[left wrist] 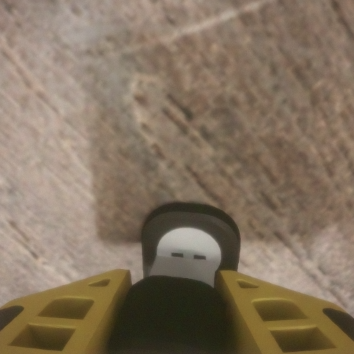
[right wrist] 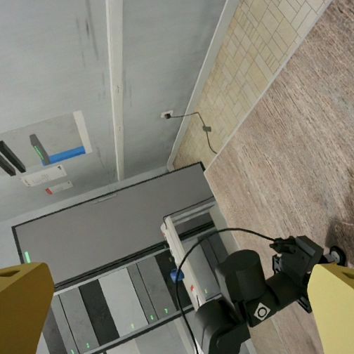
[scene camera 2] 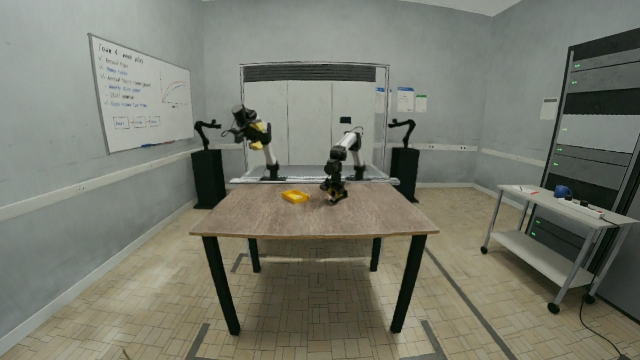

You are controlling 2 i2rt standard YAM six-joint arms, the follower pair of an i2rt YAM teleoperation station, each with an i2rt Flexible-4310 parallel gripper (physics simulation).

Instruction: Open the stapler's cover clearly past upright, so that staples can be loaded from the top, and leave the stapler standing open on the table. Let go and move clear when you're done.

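Seen in the pictures: left gripper, between the fingertips: [scene camera 2: 334, 197]; right gripper, between the fingertips: [scene camera 2: 261, 139]; left arm's base, origin of its link: [scene camera 2: 358, 179]; right arm's base, origin of its link: [scene camera 2: 273, 179].
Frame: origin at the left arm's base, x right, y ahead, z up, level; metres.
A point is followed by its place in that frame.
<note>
The black stapler [left wrist: 190, 219] [right wrist: 338, 255] stands on the wooden table; its rounded base front and silver anvil plate [left wrist: 189, 242] show in the left wrist view. Its dark cover [left wrist: 172, 315] sits above the base behind the anvil; its angle and rear end are hidden. My left gripper [scene camera 2: 334, 198] {x 0.202, y 0.430, z 0.018 m} [left wrist: 173, 282] is low over the table, its yellow fingers pressed in on both sides of the cover, shut on it. In the scene view the gripper hides most of the stapler. My right gripper [scene camera 2: 256, 136] {x 0.553, y 0.571, z 0.356 m} [right wrist: 179, 278] is open and empty, raised high away from the stapler.
A yellow tray [scene camera 2: 295, 201] {x 0.416, y 0.474, z 0.010 m} lies on the table beside my left gripper, on the right arm's side. The left arm [right wrist: 240, 272] shows low in the right wrist view. A wheeled trolley [scene camera 2: 542, 197] stands off to the side, away from the table.
</note>
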